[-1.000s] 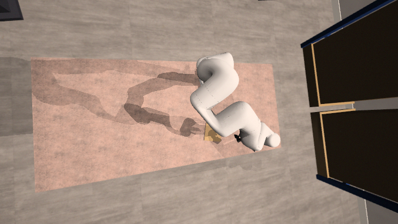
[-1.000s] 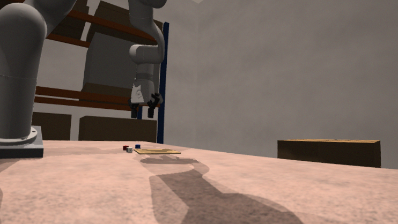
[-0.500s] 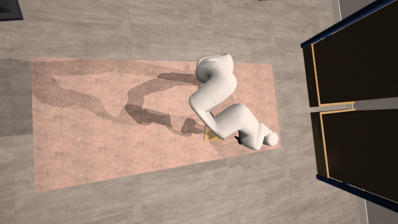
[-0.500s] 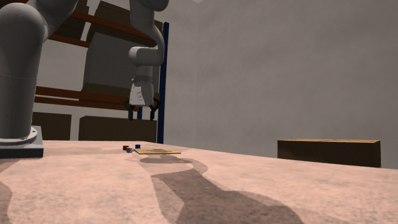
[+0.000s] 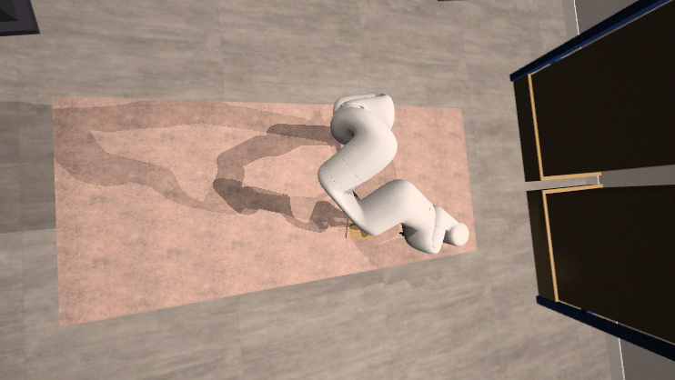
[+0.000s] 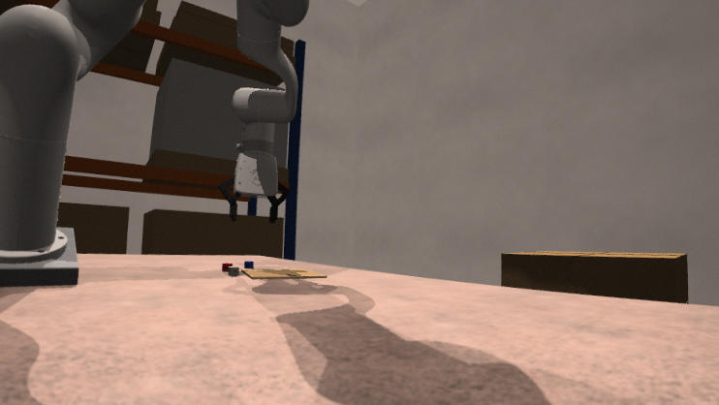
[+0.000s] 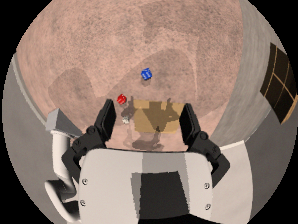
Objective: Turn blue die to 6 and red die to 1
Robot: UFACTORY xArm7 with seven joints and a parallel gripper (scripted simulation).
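My gripper is now 110 mm above the blue die and 10 mm past it. Also, from my hand: tan mat: 150 mm to the right, 120 mm below, 30 mm behind; then red die: 110 mm below, 90 mm behind, 40 mm to the right; then white die: 120 mm to the right, 110 mm below, 110 mm behind.
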